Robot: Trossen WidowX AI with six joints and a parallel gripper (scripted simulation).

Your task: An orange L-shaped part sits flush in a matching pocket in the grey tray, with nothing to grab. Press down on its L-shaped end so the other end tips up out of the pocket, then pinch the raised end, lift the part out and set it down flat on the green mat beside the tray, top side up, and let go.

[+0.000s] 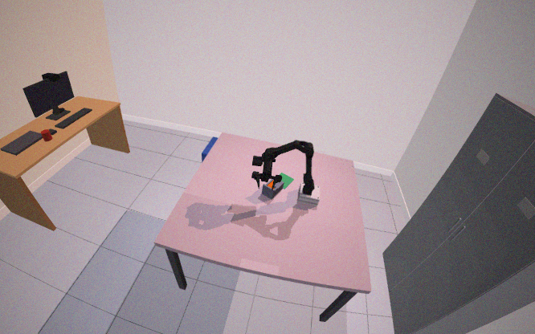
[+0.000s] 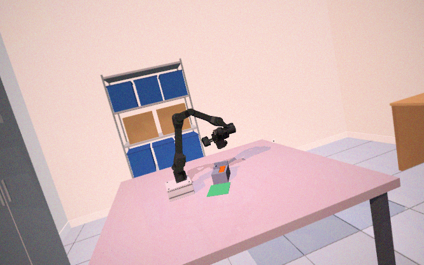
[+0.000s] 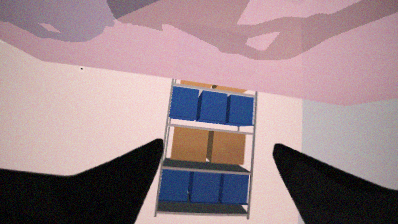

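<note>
My gripper tip is 40 mm past the orange L-shaped part, 200 mm to the left of it and 150 mm above it. Also, from my gripper tip: green mat 110 mm behind, 350 mm to the right, 210 mm below.
</note>
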